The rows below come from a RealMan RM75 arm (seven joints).
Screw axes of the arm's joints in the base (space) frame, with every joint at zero. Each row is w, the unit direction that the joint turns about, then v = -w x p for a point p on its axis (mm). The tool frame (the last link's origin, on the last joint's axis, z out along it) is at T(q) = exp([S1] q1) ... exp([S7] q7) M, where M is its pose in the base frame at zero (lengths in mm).
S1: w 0 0 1 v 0 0 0
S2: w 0 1 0 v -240.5 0 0
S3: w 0 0 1 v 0 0 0
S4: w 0 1 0 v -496.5 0 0
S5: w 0 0 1 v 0 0 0
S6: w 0 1 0 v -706.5 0 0
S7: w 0 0 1 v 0 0 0
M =
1 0 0 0
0 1 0 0
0 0 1 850.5
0 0 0 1
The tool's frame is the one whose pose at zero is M.
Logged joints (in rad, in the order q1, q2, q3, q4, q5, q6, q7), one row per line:
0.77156 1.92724 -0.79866 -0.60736 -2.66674 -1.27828 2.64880
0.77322 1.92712 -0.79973 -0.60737 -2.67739 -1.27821 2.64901
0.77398 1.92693 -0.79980 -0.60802 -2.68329 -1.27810 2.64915
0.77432 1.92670 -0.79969 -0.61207 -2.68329 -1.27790 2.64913
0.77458 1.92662 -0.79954 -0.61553 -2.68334 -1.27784 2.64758
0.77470 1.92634 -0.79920 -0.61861 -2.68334 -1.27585 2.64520
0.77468 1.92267 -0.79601 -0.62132 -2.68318 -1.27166 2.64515
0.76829 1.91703 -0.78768 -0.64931 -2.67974 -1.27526 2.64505
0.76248 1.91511 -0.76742 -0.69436 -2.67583 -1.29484 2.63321
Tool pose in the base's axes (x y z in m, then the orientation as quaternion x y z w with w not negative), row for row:
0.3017 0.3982 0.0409 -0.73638 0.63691 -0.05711 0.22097
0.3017 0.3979 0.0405 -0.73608 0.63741 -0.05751 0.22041
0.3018 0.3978 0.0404 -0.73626 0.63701 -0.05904 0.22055
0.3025 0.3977 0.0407 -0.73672 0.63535 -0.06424 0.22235
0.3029 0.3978 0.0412 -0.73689 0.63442 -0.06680 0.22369
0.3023 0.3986 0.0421 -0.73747 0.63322 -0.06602 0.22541
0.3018 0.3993 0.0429 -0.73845 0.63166 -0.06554 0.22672
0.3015 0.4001 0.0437 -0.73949 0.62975 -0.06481 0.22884
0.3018 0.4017 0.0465 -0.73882 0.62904 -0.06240 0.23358
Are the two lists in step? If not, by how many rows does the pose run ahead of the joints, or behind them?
The pose runs 2 rows behind the joints: the pose in row i belongs to the joints in row i - 2.
